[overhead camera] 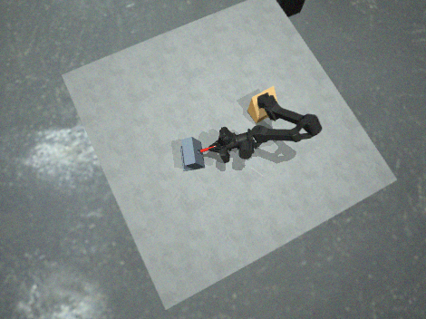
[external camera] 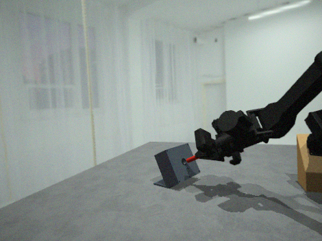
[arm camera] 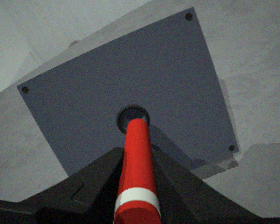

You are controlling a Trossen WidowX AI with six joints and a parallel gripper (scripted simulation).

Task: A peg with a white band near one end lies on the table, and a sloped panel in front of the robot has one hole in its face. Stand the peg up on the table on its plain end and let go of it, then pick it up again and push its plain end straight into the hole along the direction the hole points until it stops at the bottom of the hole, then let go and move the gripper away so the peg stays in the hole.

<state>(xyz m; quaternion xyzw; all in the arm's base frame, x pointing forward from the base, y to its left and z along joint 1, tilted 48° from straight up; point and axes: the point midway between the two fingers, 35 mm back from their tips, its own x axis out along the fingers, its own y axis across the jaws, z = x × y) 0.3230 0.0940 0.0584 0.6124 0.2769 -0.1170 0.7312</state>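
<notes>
Now: the red peg 1 cm behind my gripper tip, 1 cm to the left of it and 1 cm above it. From my gripper tip the other things lie so: sloped dark panel 7 cm ahead, 2 cm to the right, 3 cm below.
</notes>
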